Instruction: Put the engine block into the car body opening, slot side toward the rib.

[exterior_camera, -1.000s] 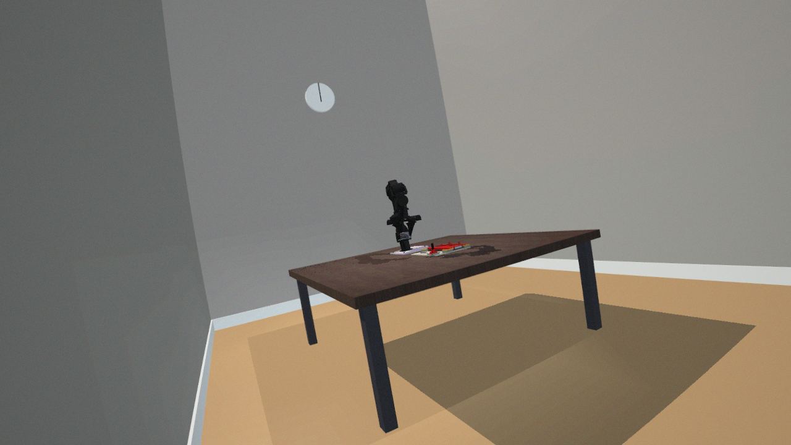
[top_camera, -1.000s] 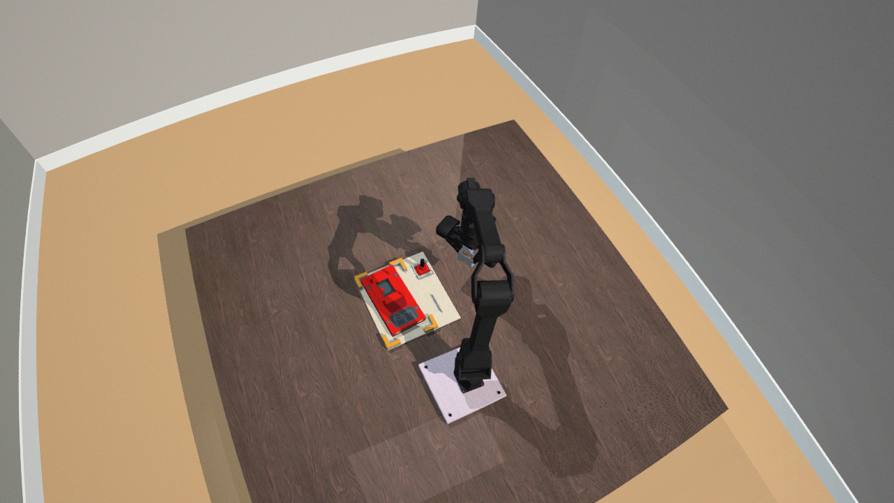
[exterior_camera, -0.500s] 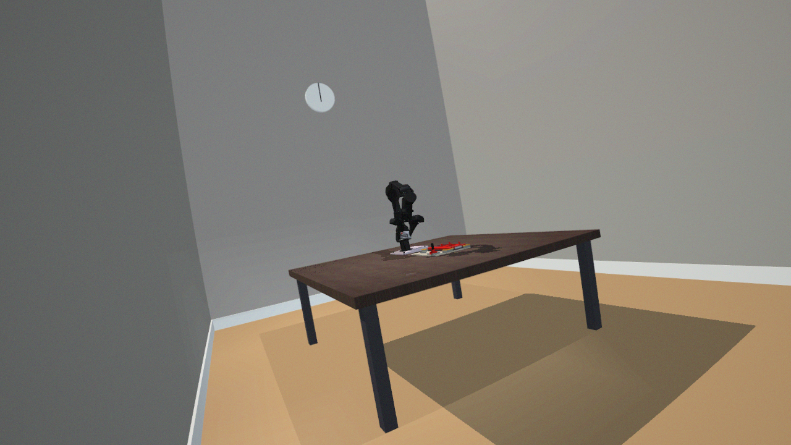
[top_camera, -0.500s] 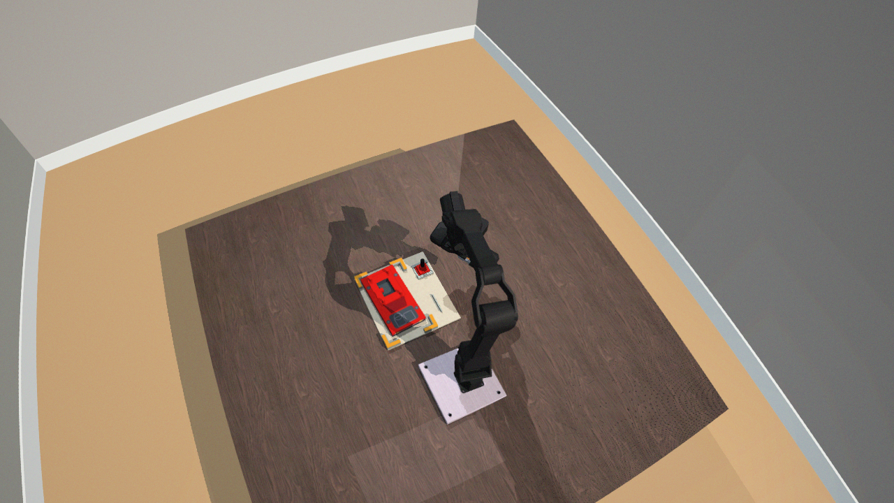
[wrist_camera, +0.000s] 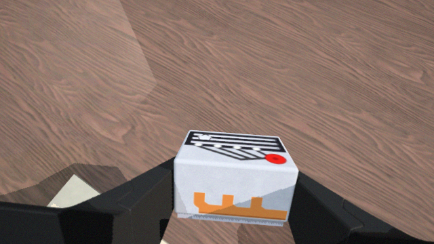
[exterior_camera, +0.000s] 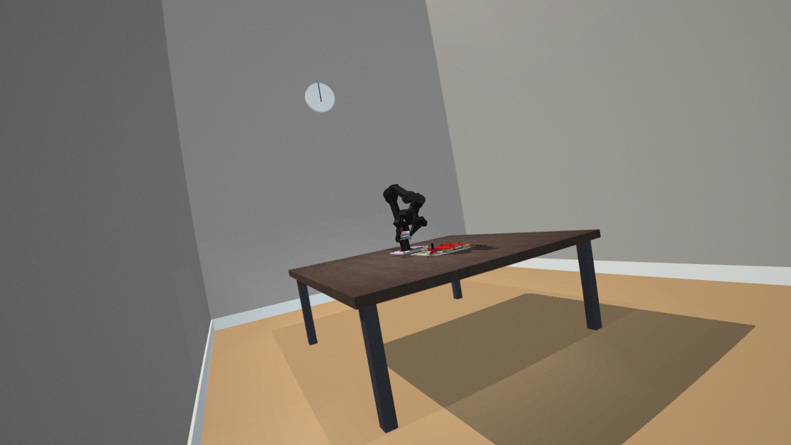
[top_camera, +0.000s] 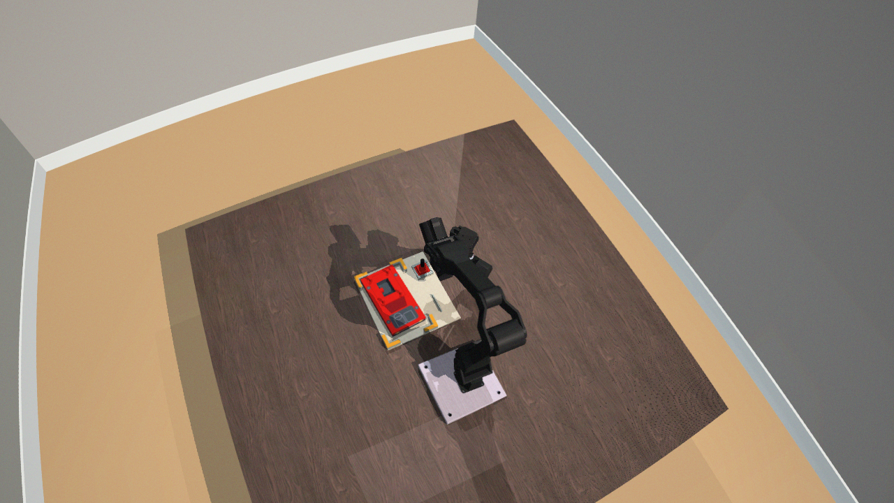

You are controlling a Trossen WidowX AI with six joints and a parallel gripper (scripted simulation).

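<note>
Right now the dark post is 70 mm ahead of my gripper tip, 110 mm to the left of it and 80 mm below it. Also, from my gripper tip: engine block (right at my gripper tip).
</note>
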